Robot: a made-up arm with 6 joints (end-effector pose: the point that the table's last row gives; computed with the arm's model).
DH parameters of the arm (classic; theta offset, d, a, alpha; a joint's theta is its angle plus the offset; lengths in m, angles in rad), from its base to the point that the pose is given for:
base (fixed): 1.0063 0 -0.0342 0
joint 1: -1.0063 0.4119 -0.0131 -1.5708
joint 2: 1.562 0 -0.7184 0
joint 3: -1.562 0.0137 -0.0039 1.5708
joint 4: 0 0.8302 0.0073 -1.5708
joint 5: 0 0.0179 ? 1.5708
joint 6: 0 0.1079 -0.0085 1.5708
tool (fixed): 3.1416 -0.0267 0 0
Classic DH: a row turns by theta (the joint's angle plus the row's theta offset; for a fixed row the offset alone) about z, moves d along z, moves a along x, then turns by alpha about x.
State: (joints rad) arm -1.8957 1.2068 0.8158 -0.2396 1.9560 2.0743
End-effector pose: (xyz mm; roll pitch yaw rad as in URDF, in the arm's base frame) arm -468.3 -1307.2 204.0 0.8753 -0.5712 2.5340
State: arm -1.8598 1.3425 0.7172 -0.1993 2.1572 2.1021
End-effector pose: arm -414.8 -1314.7 97.5 0.6085 -0.6330 2.6486
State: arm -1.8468 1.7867 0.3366 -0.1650 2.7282 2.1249
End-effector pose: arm -372.6 -1261.4 -204.3 -0.1865 -0.6873 3.0515
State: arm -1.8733 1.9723 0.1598 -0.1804 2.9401 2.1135
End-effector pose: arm -389.0 -1207.0 -312.4 -0.4626 -0.6516 -3.1119
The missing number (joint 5, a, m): -0.0286
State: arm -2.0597 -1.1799 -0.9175 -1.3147 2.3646 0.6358
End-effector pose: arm 553.1 1243.8 334.6 -2.3978 0.7136 2.2846
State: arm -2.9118 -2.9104 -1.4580 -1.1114 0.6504 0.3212
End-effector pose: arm -700.3 -187.1 -652.8 0.6009 -0.3983 -2.2900
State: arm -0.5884 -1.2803 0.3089 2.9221 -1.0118 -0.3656
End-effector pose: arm -1187.6 688.2 1167.2 -1.4196 0.1120 -1.0660
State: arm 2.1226 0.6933 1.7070 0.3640 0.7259 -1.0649
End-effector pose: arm -618.9 803.6 258.5 1.7059 -0.2031 2.9020
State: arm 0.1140 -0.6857 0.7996 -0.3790 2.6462 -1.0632
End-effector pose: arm -335.9 -40.5 1690.6 1.2069 -0.1482 0.8360
